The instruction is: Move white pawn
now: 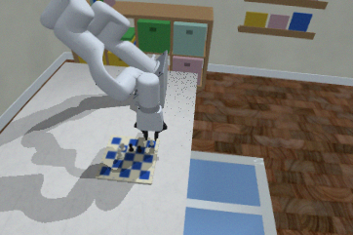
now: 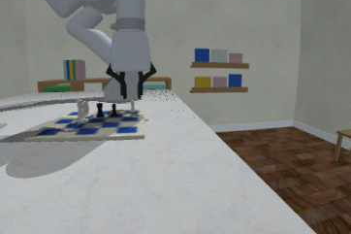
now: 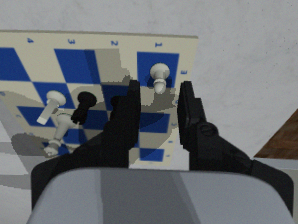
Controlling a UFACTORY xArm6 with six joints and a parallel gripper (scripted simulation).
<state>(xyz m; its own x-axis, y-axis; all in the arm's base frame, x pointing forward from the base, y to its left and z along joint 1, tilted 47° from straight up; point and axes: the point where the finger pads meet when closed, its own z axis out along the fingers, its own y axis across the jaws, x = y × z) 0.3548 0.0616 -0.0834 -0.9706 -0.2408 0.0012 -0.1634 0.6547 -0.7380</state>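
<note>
Right now the white pawn is 40 mm below my hand. The rest, counted from my hand: blue-and-cream chessboard: 90 mm ahead, 70 mm to the right, 60 mm below.
</note>
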